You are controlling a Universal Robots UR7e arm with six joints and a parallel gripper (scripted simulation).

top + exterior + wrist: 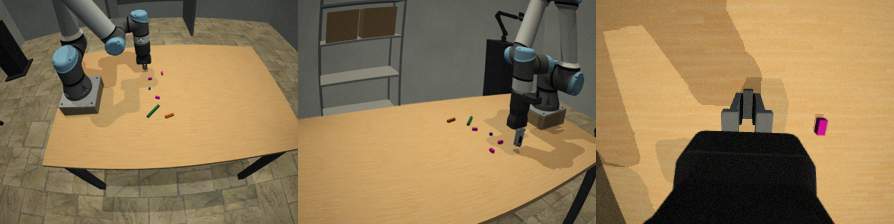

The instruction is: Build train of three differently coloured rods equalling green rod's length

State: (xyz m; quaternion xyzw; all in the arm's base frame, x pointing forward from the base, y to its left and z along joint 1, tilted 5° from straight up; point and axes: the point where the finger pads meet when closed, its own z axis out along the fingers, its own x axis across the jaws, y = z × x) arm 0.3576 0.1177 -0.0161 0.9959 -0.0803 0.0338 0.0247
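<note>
Right now my hand is 140 mm to the left of the blue rod and 30 mm above it. Also, from my hand: grey rod 10 mm below; then orange rod 320 mm to the right, 60 mm ahead, 30 mm below; then green rod 280 mm to the right, 30 mm below, 10 mm behind.
</note>
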